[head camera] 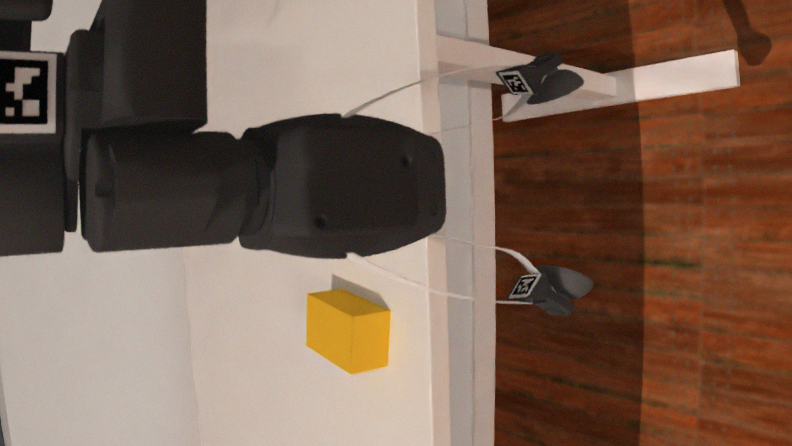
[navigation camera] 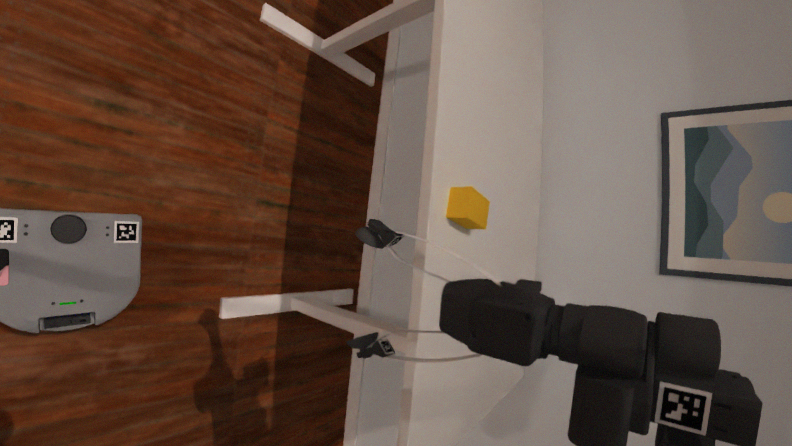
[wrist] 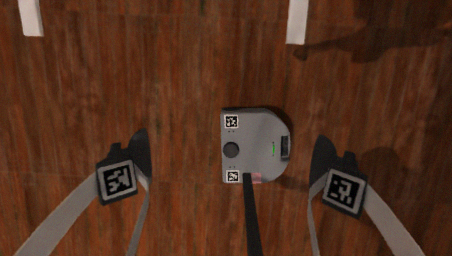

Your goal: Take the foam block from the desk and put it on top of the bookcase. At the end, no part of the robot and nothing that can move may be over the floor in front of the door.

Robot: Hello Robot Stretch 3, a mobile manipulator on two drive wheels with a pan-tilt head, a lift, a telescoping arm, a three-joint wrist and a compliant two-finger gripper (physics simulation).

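Seen in the pictures: gripper, fingertip midpoint: (head camera: 576,183) (navigation camera: 356,286) (wrist: 230,150); robot's base, link origin: (navigation camera: 69,227) (wrist: 232,139).
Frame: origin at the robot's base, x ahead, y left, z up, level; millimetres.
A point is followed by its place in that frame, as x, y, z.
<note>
The yellow foam block (head camera: 348,332) @(92, -524, 995) (navigation camera: 467,208) @(93, -517, 993) stands on the white desk (head camera: 249,398) @(246, -920, 950) (navigation camera: 487,110) @(346, -695, 950), near its front edge. My gripper (head camera: 570,185) @(-22, -271, 967) (navigation camera: 364,290) @(-22, -271, 967) (wrist: 230,150) @(-22, -271, 967) is open, with nothing between its fingertips. In the head and navigation views its fingertips appear past the desk's front edge, with the block off to one side and apart from them. In the wrist view the fingers frame the wooden floor far below, and the block does not show there. The bookcase and the door do not show in these views.
My mobile base (navigation camera: 88,265) @(-93, -44, 160) (wrist: 255,130) @(-108, -88, 160) stands on the floor in front of the desk. White desk feet (head camera: 687,72) (navigation camera: 243,307) (wrist: 297,22) reach out along the floor. A framed picture (navigation camera: 714,193) @(202, -1262, 1487) hangs on the wall (navigation camera: 598,166) @(309, -1295, 1146) behind the desk.
</note>
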